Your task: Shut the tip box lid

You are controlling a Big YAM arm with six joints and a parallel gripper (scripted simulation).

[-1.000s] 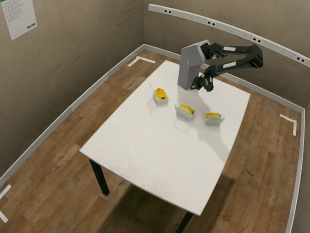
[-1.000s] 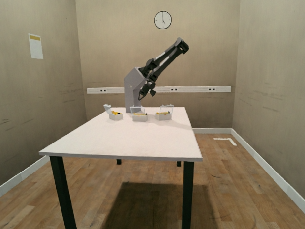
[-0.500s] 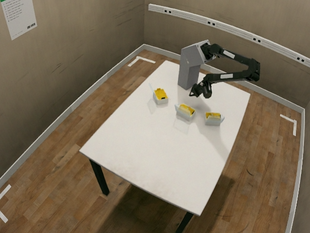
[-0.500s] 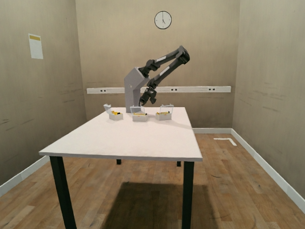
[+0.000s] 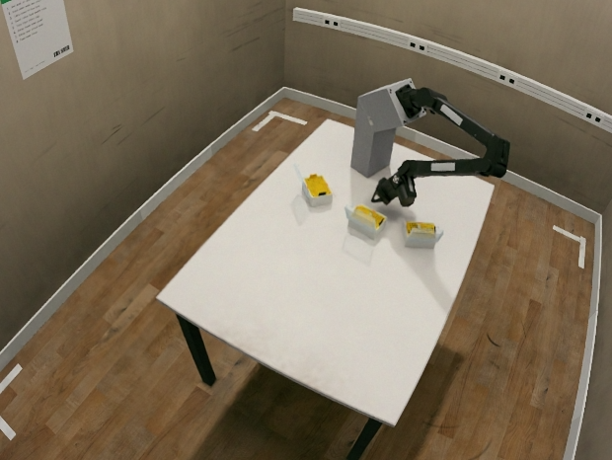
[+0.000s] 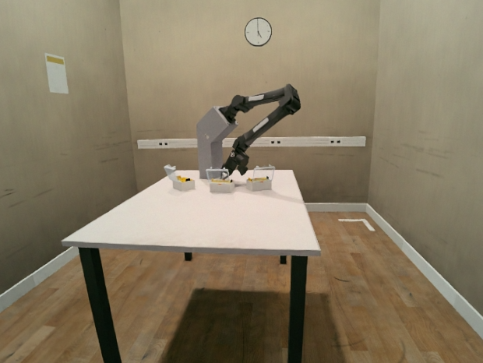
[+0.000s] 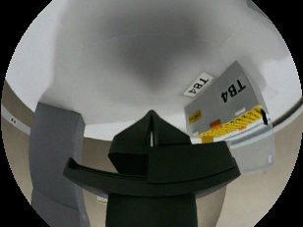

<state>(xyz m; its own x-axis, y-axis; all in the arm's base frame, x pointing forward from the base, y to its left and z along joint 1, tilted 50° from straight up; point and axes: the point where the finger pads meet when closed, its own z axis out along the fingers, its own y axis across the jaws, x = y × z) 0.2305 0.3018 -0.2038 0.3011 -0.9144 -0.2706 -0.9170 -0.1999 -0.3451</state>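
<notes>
The lid lies 16 cm ahead of my hand, 6 cm to the left of it and 6 cm above it. The rest, counted from my hand: yellow rack: 10 cm ahead, 5 cm to the left, 2 cm above; box: 12 cm ahead, 20 cm to the right, 3 cm above; tip box TB4: 11 cm ahead, 5 cm to the left, 3 cm above.
</notes>
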